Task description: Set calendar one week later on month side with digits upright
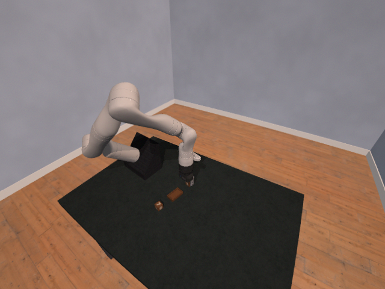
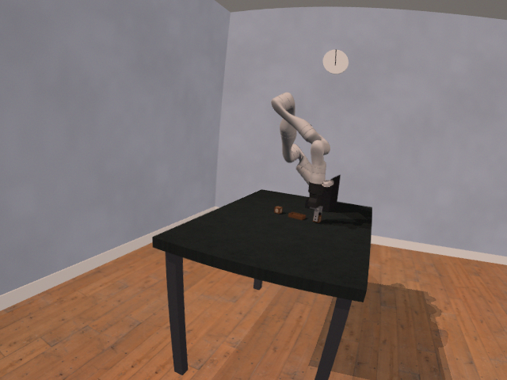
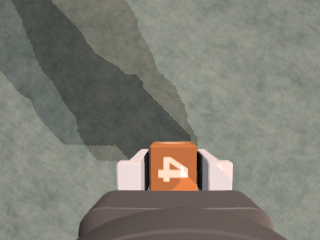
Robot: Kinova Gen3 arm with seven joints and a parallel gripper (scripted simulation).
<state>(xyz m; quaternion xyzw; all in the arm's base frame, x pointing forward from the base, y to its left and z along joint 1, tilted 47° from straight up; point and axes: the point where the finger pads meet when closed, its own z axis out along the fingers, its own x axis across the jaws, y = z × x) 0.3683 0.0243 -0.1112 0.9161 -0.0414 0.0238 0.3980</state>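
Now: the orange-brown tray 10 mm behind my hand, 110 mm to the right of it and 20 mm below it. From my hand the other things lie so: orange cube: 10 mm below.
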